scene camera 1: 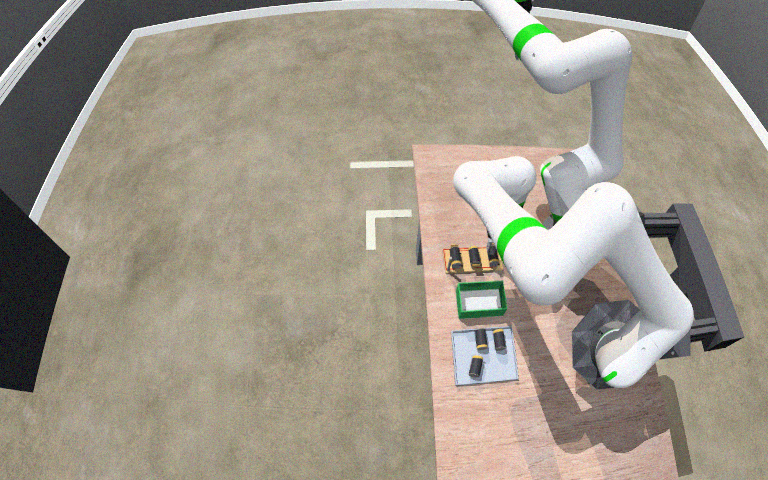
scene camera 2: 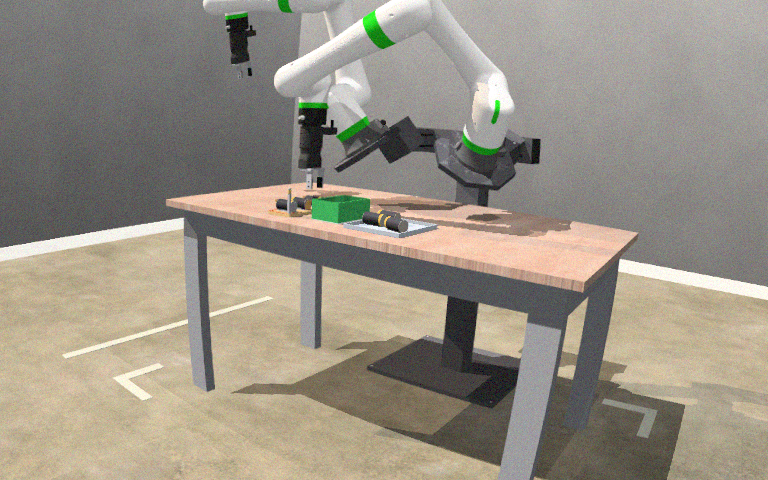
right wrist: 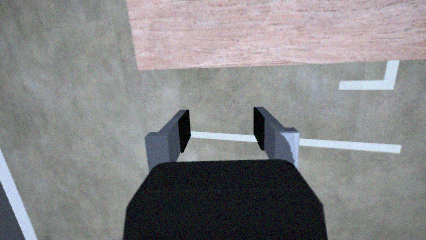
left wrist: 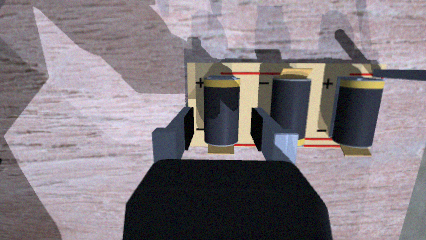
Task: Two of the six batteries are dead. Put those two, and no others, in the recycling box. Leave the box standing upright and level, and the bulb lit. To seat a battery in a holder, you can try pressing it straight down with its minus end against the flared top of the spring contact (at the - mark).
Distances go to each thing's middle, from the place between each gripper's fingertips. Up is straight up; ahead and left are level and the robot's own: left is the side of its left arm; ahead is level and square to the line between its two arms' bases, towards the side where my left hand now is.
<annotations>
Now: left hand (scene camera 2: 314,188) 330 mm to the right of the grey tray (scene camera 1: 497,366), 100 mm short of it and 80 mm above it. From my left hand the other things lie so: green recycling box (scene camera 2: 336,213) 150 mm to the left, 80 mm ahead, 70 mm below.
Now: right hand 28 cm short of the green recycling box, 68 cm to the right of it and 47 cm above it. The rest, counted from my right hand: grey tray: 30 cm ahead, 86 cm to the left, 48 cm below.
</annotations>
